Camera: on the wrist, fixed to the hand. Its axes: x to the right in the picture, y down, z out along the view.
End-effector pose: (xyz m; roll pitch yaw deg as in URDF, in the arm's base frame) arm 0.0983 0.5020 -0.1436 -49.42 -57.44 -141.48
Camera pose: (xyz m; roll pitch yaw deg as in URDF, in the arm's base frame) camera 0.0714 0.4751 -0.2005 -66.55 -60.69 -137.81
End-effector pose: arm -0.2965 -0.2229 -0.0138 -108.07 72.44 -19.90
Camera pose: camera -0.3541 -0.2564 0.0016 -110.49 71.88 -7.76
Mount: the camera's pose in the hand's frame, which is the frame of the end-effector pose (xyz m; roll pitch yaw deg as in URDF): -0.0276 0.0502 -0.0374 -13.94 -3.51 -1.34
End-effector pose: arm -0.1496 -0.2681 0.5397 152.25 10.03 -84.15
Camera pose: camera -0.1782 -0.2536 0.6001 138.17 13.76 -84.61
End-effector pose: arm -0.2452 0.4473 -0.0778 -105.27 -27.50 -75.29
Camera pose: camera -0.2946 0.4412 -0.1248 -121.21 -27.80 -71.06
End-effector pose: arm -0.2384 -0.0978 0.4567 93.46 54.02 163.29
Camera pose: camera -0.2733 -0.1231 0.5098 74.55 55.42 157.25
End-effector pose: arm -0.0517 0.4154 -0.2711 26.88 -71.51 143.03
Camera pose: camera -0.0899 0.3669 -0.3007 22.46 -73.80 133.02
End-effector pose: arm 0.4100 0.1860 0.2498 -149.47 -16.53 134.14
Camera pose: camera 0.4744 0.2090 0.2484 -164.25 -14.17 137.17
